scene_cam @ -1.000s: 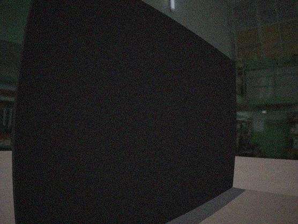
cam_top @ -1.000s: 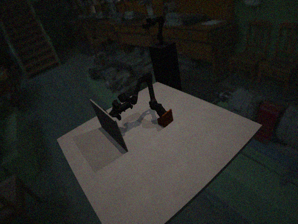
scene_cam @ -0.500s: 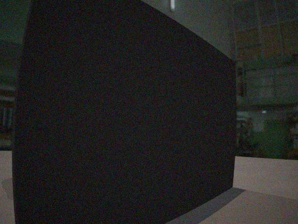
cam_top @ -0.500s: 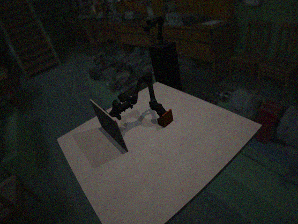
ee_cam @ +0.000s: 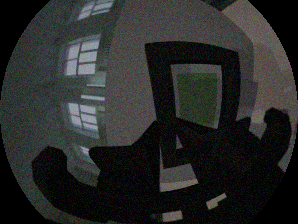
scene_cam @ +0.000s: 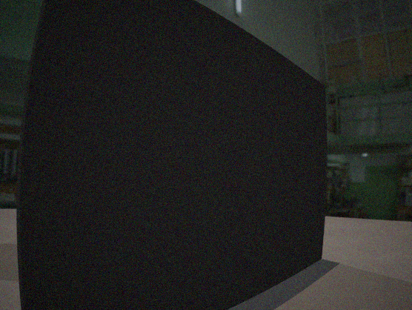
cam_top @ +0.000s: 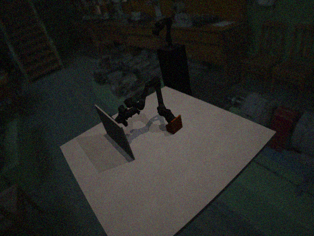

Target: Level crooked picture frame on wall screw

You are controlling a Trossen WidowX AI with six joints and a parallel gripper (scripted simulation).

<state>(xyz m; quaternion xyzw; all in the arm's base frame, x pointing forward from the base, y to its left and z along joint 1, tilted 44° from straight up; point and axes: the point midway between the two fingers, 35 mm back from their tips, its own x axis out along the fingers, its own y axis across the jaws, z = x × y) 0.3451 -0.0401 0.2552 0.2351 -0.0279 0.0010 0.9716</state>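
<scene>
My gripper tip is now 10 mm short of the picture frame, 20 mm to the left of it and 50 mm above it. Round my gripper tip: wall panel (20 mm ahead, 10 mm to the right, 70 mm below).
</scene>
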